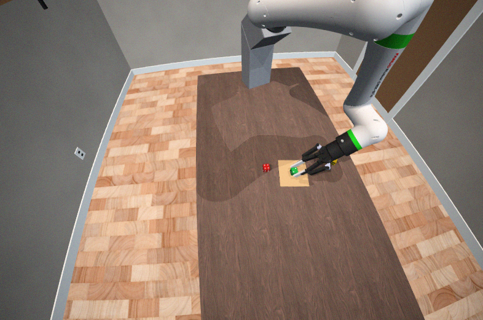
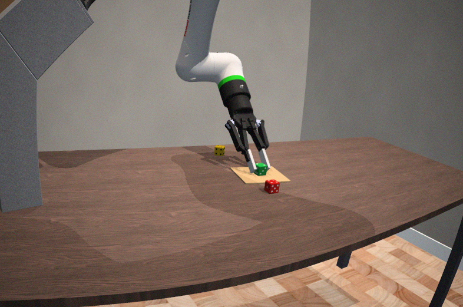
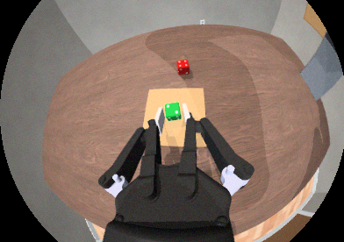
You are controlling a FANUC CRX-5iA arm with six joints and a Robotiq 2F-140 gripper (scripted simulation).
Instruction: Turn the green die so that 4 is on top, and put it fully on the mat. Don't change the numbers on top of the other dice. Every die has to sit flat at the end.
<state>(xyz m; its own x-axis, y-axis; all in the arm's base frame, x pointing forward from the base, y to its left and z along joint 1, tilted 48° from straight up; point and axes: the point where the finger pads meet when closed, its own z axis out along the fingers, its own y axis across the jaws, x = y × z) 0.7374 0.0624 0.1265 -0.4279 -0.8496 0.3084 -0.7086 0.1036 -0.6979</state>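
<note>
My hand is 2 cm to the left of the green die and 2 cm above it. From my hand the other things lie so: tan mat 4 cm below, 2 cm to the right; then yellow die 20 cm to the left, 5 cm behind, 2 cm below; then red die 15 cm to the right, 2 cm below, 2 cm behind.
</note>
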